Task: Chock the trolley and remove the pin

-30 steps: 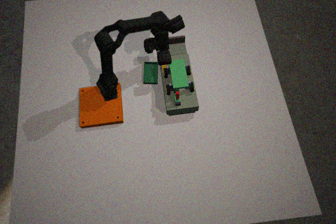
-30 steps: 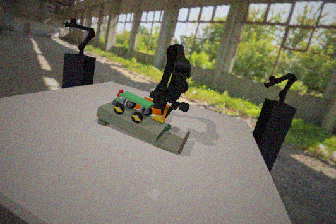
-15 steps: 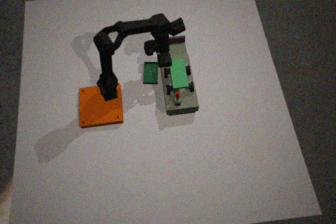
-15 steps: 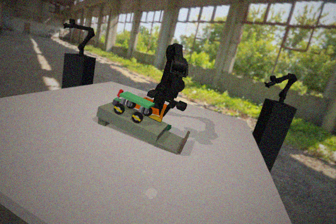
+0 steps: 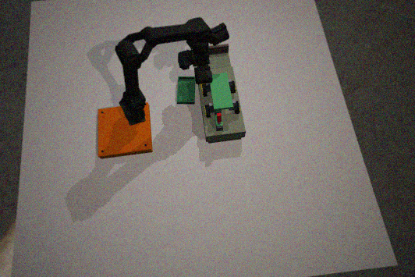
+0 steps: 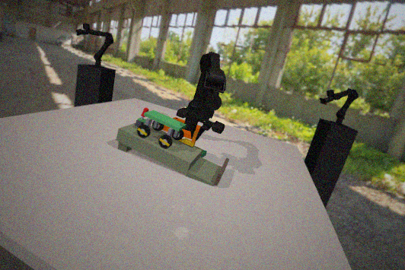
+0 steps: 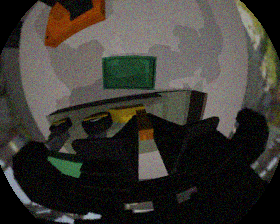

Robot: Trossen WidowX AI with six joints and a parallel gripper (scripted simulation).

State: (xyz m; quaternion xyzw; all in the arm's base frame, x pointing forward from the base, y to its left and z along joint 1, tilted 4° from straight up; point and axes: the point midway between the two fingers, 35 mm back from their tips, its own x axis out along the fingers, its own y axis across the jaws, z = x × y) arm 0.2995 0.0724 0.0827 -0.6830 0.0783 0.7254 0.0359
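Now: the yellow chock 2 cm to the right of my gripper tip and 1 cm below it. The rest, counted from my gripper tip: grey-green ramp 12 cm to the right, 4 cm below, 4 cm ahead; green trolley 13 cm to the right, 4 cm ahead, 2 cm above; green tray 10 cm below, 7 cm behind, 1 cm to the right.
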